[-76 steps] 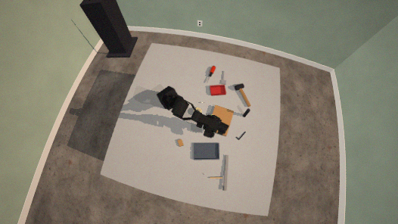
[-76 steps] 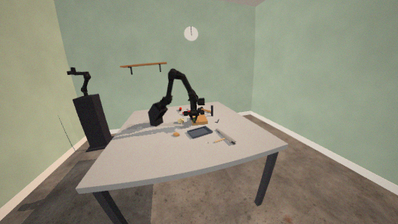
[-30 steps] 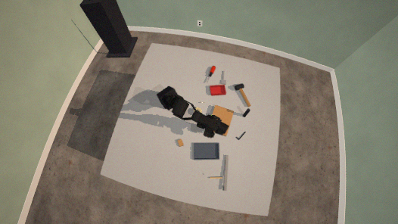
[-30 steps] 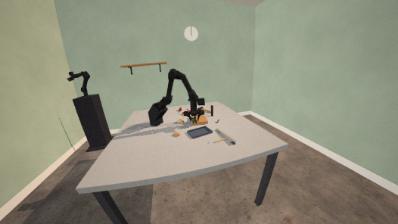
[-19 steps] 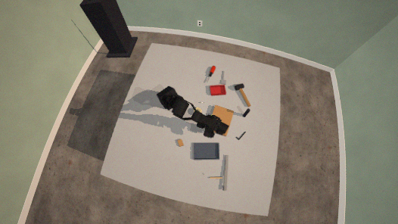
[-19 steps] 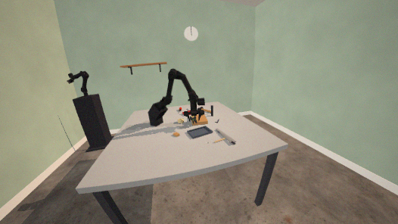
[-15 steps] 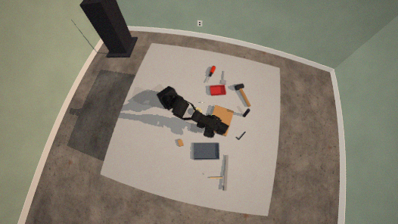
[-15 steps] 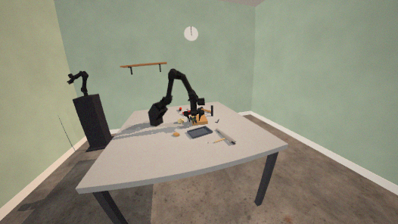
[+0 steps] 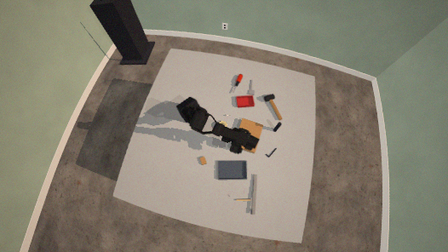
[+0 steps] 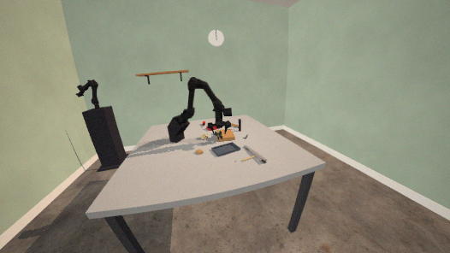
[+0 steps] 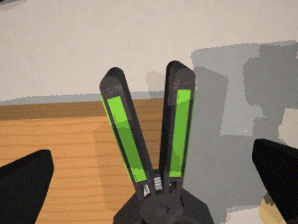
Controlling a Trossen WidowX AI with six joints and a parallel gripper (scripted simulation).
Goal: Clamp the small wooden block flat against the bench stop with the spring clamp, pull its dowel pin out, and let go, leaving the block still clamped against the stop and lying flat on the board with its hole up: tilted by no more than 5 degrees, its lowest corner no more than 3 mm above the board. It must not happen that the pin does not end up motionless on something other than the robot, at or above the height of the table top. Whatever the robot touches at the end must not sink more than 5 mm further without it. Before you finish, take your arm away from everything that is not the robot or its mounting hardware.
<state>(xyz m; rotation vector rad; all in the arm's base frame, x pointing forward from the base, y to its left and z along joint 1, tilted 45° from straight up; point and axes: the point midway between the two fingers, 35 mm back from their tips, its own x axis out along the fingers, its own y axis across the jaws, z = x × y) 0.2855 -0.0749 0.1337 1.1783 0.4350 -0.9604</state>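
The dowel pin lies 2 cm ahead of my hand, 8 cm to the left of it and 4 cm below it. Round my hand: small wooden block: 2 cm ahead, 8 cm to the left, 6 cm below; bench stop: 1 cm ahead, 10 cm to the left, 5 cm below; wooden board: 7 cm ahead, 8 cm to the left, 8 cm below.
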